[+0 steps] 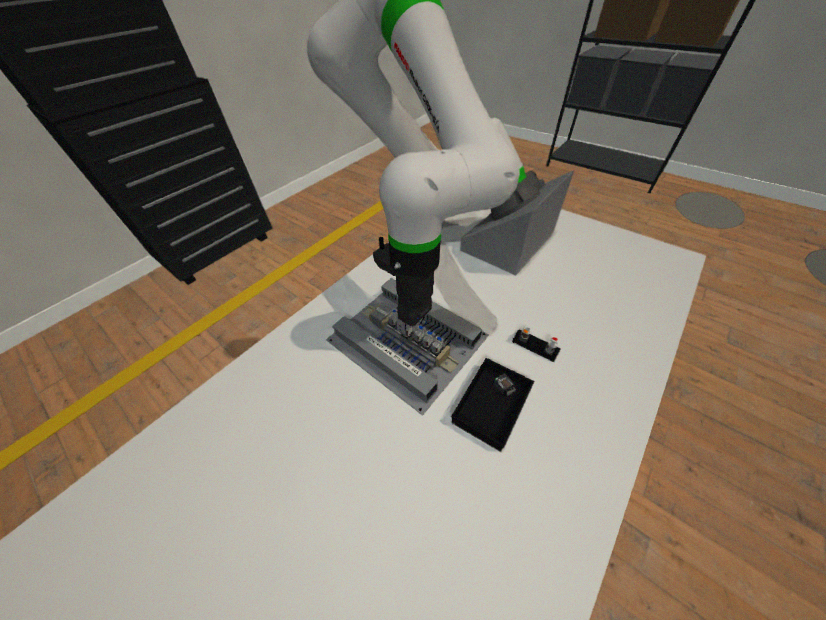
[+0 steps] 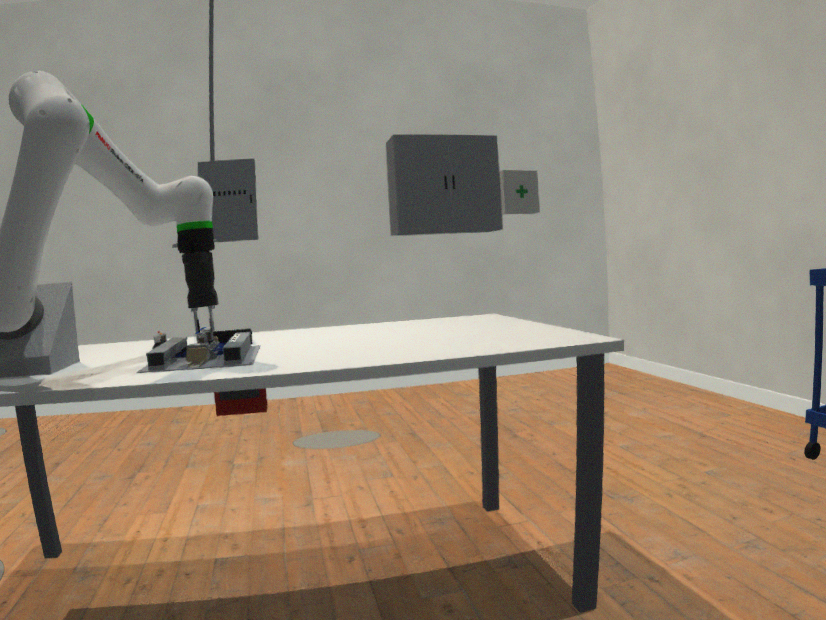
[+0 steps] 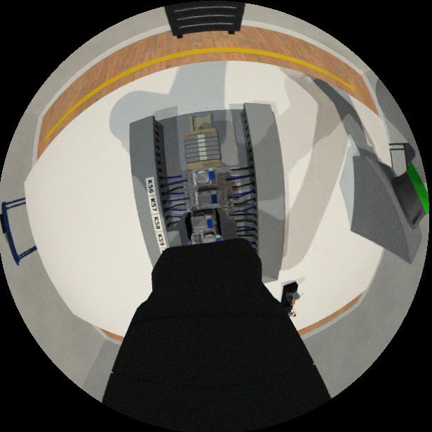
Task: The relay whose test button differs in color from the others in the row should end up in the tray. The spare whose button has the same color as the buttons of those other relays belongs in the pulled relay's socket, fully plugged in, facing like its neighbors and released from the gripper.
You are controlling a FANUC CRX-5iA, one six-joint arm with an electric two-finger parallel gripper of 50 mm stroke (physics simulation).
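Frame: origin at the arm's base, x ahead, y left, z up, level; millimetres.
Where they show: gripper, fingertip midpoint: (image 1: 406,326) (image 2: 205,332); arm's base at its link origin: (image 1: 515,206).
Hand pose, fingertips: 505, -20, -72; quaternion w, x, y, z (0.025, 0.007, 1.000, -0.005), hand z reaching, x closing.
Each offset is from my fingertips to the top centre of the thing, as dx, dy, dz. "pt": to the spot under its first point.
My gripper (image 1: 408,327) (image 2: 204,329) (image 3: 203,218) is open, pointing down, with its fingers on either side of a blue-buttoned relay (image 3: 202,221) by the K58 label. Relays by K56 (image 3: 201,177) and K57 (image 3: 203,197) also have blue buttons and face the same way; part of another blue-buttoned one shows nearer the gripper body. How deep the relay between the fingers sits cannot be told. A relay @(-27, +252, -40) (image 1: 505,383) with a reddish mark lies in the black tray @(+26, +251, -29) (image 1: 481,415). A black holder @(-171, +262, -41) (image 1: 536,346) (image 3: 286,296) carries an orange-buttoned spare @(-170, +230, -15) (image 1: 525,335) and a red-buttoned spare @(-172, +294, -15) (image 1: 552,344).
Grey wiring ducts @(+81, -14, -21) (image 1: 383,357) (image 3: 142,165) (image 3: 265,165) flank the relay row on the mounting plate @(pt +117, +129, -61) (image 1: 421,405). Terminal blocks (image 3: 202,147) stand beyond K56. Thin wires run from the sockets to the ducts. The robot's base (image 1: 517,233) stands behind the holder.
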